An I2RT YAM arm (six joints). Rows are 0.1 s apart.
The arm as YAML. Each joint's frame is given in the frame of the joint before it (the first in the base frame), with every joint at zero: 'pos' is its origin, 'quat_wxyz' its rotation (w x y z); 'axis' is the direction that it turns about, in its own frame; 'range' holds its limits. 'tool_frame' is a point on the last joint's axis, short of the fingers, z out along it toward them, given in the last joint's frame.
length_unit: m
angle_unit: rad
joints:
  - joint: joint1
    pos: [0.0, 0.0, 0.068]
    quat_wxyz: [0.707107, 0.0, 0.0, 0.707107]
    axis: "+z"
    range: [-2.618, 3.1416]
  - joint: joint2
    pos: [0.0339, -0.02, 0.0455]
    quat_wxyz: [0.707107, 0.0, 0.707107, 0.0]
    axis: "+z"
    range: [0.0, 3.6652]
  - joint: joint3
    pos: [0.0, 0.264, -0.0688]
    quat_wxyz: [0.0, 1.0, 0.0, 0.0]
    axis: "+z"
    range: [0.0, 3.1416]
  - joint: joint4
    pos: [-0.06, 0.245, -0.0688]
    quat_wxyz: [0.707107, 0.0, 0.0, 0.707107]
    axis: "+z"
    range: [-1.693, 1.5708]
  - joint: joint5
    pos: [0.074, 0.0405, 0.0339]
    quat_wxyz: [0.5, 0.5, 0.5, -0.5]
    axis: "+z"
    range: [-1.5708, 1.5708]
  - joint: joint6
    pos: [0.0, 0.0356, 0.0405]
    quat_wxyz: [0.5, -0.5, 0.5, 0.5]
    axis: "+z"
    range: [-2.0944, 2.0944]
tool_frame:
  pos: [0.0, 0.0, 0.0]
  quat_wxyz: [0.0, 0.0, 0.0, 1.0]
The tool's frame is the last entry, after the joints.
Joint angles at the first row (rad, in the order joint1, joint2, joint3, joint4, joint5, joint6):
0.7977 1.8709 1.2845 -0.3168 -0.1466 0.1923
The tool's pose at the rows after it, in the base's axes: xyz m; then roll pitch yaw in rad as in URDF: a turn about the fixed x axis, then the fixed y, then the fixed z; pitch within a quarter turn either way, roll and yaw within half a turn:
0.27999 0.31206 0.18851 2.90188 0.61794 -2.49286
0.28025 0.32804 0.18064 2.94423 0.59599 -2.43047
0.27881 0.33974 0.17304 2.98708 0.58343 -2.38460
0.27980 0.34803 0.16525 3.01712 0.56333 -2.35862
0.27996 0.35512 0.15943 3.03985 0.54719 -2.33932
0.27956 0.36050 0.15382 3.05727 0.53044 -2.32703
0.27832 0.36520 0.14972 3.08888 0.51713 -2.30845
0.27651 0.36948 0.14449 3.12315 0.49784 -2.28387
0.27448 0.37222 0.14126 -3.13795 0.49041 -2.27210
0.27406 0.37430 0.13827 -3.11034 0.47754 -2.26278
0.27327 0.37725 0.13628 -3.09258 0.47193 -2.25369
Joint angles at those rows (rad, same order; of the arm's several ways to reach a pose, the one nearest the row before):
0.8282 1.9412 1.3625 -0.3467 -0.1335 0.1473
0.8543 2.0018 1.4248 -0.3792 -0.1158 0.1191
0.8765 2.0448 1.4620 -0.3925 -0.0880 0.1000
0.8882 2.0861 1.4986 -0.4113 -0.0678 0.0892
0.8992 2.1189 1.5299 -0.4283 -0.0510 0.0828
0.9083 2.1456 1.5533 -0.4431 -0.0367 0.0809
0.9188 2.1662 1.5731 -0.4581 -0.0103 0.0744
0.9296 2.1879 1.5912 -0.4762 0.0159 0.0631
0.9382 2.1985 1.5969 -0.4800 0.0360 0.0606
0.9435 2.2121 1.6098 -0.4936 0.0609 0.0575
0.9498 2.2240 1.6224 -0.5008 0.0771 0.0553

